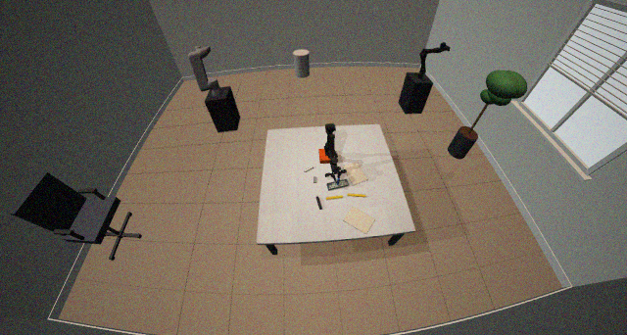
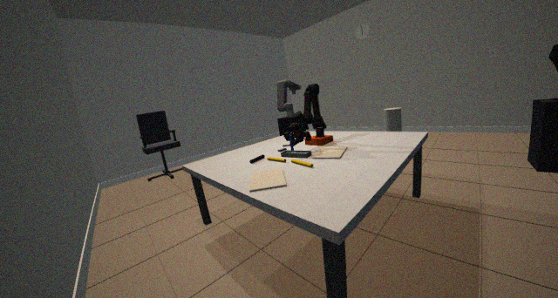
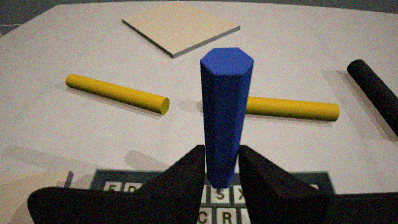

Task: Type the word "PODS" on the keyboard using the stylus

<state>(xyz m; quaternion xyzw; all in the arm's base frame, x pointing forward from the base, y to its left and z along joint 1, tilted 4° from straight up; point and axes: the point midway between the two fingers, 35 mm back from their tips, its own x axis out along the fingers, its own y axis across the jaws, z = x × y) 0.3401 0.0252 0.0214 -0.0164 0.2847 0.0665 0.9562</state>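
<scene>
Right now the blue stylus is 20 mm below my gripper tip. Also, from my gripper tip: tan pad 340 mm ahead, 130 mm to the left, 70 mm below; then black rod 140 mm ahead, 180 mm to the right, 60 mm below.
</scene>
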